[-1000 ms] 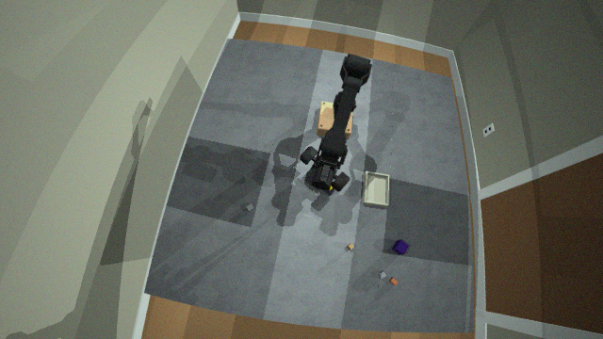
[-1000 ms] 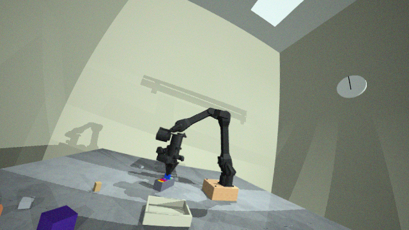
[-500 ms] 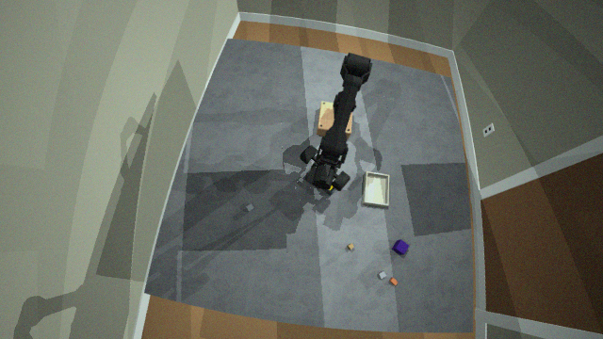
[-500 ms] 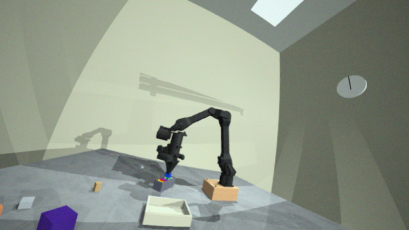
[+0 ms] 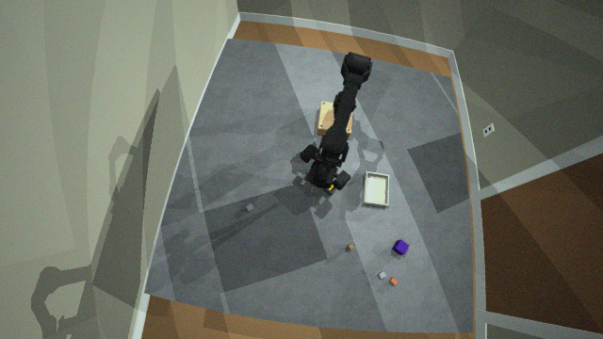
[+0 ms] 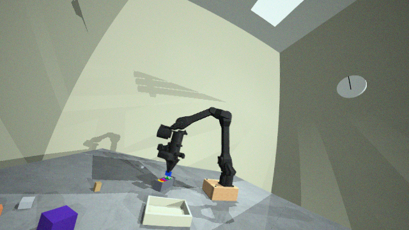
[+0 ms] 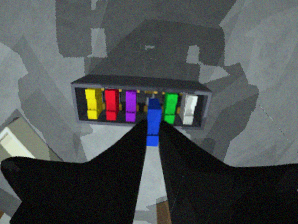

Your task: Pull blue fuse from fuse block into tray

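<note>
The cream tray is 230 mm to the left of my gripper tip, 70 mm below it and 40 mm ahead of it. Also, from my gripper tip: blue fuse (10 mm below); then tan cube (260 mm ahead, 110 mm to the left, 60 mm below); then purple cube (310 mm to the left, 270 mm ahead, 50 mm below).
</note>
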